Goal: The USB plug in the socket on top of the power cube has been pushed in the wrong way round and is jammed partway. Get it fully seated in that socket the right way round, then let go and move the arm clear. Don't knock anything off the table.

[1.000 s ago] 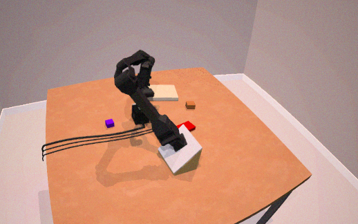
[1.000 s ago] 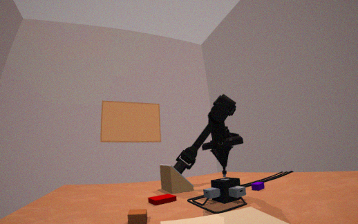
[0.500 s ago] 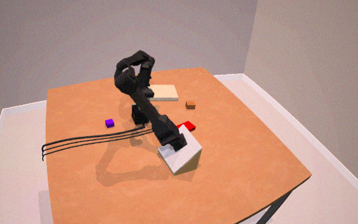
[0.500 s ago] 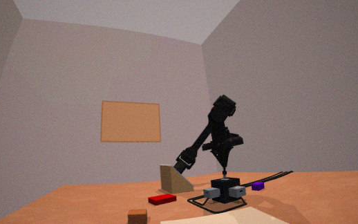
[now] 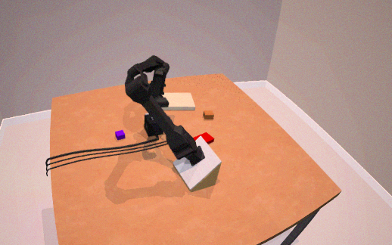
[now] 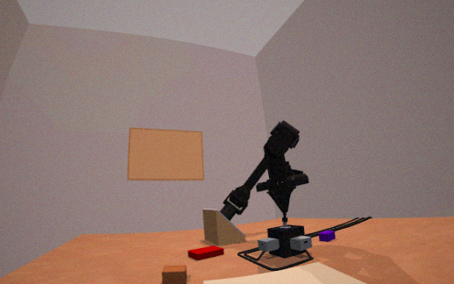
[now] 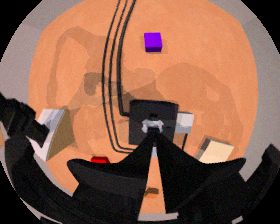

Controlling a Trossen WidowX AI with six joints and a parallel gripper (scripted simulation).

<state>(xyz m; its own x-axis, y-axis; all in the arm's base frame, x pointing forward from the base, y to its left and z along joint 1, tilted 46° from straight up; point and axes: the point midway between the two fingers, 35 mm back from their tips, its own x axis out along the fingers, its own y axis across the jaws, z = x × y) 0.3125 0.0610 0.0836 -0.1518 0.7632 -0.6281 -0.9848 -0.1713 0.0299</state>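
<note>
Now: the USB plug 2 cm below my gripper tip. Round my gripper tip: USB socket (5 cm below); red block (22 cm to the right, 12 cm behind, 11 cm below); purple cube (17 cm to the left, 11 cm below, 2 cm behind).
</note>
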